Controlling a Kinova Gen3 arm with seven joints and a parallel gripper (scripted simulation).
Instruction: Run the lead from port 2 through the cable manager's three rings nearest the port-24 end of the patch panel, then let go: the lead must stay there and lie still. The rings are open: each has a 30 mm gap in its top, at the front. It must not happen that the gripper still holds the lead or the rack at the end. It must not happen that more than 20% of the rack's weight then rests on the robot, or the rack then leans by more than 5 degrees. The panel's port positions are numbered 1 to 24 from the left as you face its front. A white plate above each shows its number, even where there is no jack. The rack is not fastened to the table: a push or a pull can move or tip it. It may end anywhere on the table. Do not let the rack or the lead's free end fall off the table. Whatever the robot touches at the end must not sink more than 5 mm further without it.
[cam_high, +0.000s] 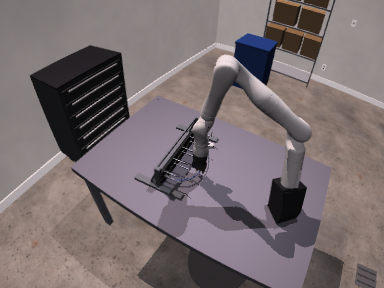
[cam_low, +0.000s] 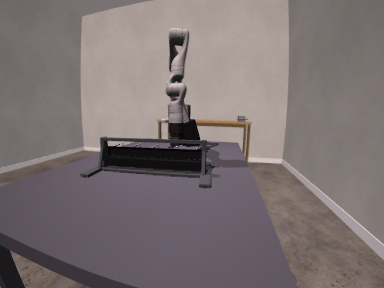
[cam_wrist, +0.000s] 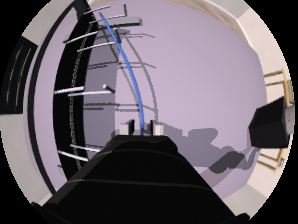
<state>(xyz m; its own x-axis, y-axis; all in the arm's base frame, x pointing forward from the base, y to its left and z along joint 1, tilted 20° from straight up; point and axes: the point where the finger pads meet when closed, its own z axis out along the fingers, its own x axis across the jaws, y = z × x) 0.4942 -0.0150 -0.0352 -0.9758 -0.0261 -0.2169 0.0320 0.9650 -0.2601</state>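
Right now the black rack is 160 mm ahead of my hand, 60 mm to the right of it and 30 mm above it.
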